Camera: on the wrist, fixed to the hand. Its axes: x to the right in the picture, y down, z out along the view.
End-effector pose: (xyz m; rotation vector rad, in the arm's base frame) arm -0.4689 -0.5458 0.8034 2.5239 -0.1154 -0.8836
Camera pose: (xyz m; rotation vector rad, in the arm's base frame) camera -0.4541 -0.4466 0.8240 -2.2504 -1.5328 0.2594
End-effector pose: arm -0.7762 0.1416 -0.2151 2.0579 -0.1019 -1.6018
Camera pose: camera -0.7452 0.2390 -0.2200 -2.0471 -1.0828 0.9180
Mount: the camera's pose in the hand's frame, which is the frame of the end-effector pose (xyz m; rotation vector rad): -0.0224 -0.0780 -0.0624 0.4247 0.6497 -1.3894
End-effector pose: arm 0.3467 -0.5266 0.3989 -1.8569 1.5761 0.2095
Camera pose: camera 0.3942 -0.5424 0.4882 -2.2775 0.2553 -1.3088
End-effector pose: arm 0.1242 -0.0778 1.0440 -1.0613 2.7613 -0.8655
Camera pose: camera 0.1727 -0.0808 1.1341 1.8439 -0.9510 1.2590
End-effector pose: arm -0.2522 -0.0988 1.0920 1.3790 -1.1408 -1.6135
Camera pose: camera -0.1849 -0.0613 1.0246 -2.6419 -0.0267 1.2343
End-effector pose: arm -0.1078 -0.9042 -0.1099 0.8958 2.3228 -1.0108
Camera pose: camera -0.1568 -0.9057 -0.0200 0.3786 -2.0132 1.1828
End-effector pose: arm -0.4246 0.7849 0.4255 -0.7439 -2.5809 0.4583
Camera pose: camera -0.4112 0.7218 0.5050 0.8983 -1.6988 0.1993
